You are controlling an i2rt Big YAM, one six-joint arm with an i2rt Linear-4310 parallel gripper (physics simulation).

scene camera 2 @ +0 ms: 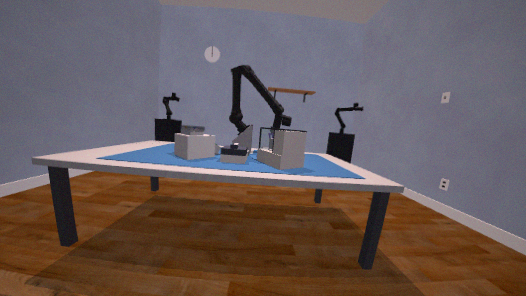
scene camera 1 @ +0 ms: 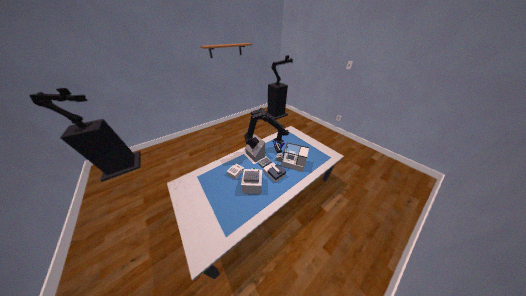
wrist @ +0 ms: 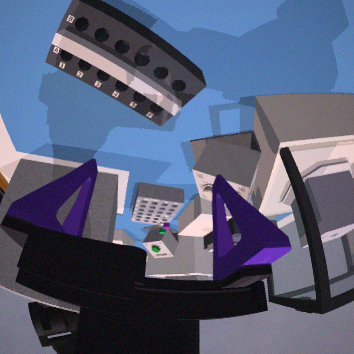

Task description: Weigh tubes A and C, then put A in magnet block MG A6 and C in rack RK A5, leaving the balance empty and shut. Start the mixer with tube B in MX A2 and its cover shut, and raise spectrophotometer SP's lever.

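Places are measured from the arm's base along level axes (x right, y ahead, z up), in metres.
Pixels of known places: gripper, between the fingertips: [scene camera 1: 277,146] [wrist: 155,171]; arm's base, origin of its link: [scene camera 2: 244,130] [scene camera 1: 254,143].
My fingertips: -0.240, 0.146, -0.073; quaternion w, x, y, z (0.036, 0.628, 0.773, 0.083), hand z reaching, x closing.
For each thing: its top centre in the pictures, then the offset to it from my fingertips, as dx, dy, dz. "*": a spot on its surface instead. Level surfaces: height alone.
- dark magnet block, centre of its top: [wrist: 117,72] -0.046, -0.047, -0.049
- balance, centre of its top: [wrist: 342,294] [scene camera 2: 277,127] [scene camera 1: 292,147] -0.021, +0.208, +0.126
- white box with a grey top, centre of its top: [wrist: 176,291] [scene camera 2: 201,126] [scene camera 1: 252,169] +0.469, +0.199, +0.093
- low dark-lidded device, centre of its top: [wrist: 229,251] [scene camera 2: 236,143] [scene camera 1: 274,167] +0.230, +0.234, +0.005
- small white dotted unit, centre of its top: [scene camera 1: 235,168] +0.562, -0.007, -0.027
- blue mat, height of its surface: dz -0.097
- small grey box, a spot on its surface: [wrist: 225,165] * +0.021, +0.087, -0.046
My gripper [scene camera 1: 278,145] [wrist: 155,171] is open and empty, its purple fingers wide apart above the mat. The dark magnet block [wrist: 131,56], with rows A and B of dark holes, lies beyond the fingertips in the wrist view; no tube shows in it. The balance [scene camera 1: 294,161] [scene camera 2: 291,150] [wrist: 305,117] stands beside the gripper with its black-edged glass shield. The grey rack [scene camera 1: 264,162] [wrist: 158,202] is farther off in the wrist view. Small purple [wrist: 166,226] and green [wrist: 162,231] parts show beyond it; I cannot tell which tubes they are. The door, cover and lever states are unclear.
A white box with a grey top [scene camera 1: 252,186] [scene camera 2: 194,146], a low dark-lidded device [scene camera 1: 275,173] [scene camera 2: 234,154] and a small white dotted unit [scene camera 1: 235,171] stand on the blue mat [scene camera 1: 227,217]. A small grey box [wrist: 225,165] stands near the balance. The arm's base [scene camera 1: 255,151] is behind.
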